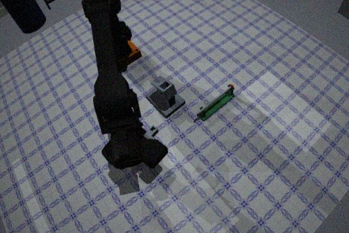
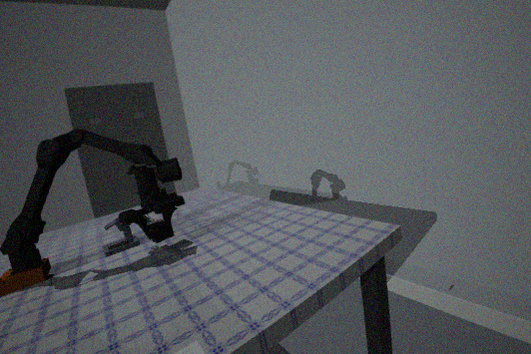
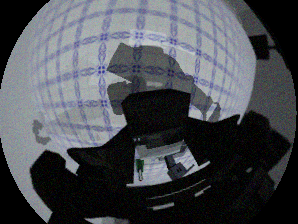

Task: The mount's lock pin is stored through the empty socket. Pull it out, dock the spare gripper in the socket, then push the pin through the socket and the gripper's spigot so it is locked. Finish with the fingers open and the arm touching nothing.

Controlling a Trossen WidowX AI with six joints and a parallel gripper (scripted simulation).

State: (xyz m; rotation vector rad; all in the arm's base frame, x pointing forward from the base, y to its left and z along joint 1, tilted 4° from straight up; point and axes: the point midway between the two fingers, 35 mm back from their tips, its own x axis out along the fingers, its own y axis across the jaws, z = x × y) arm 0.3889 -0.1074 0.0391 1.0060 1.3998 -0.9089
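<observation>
The dark spare gripper is 1 cm to the left of my gripper tip and 2 cm above it. Also, from my gripper tip: green cradle (2 cm behind, 28 cm to the left, 2 cm below); then socket (12 cm behind, 15 cm to the left).
</observation>
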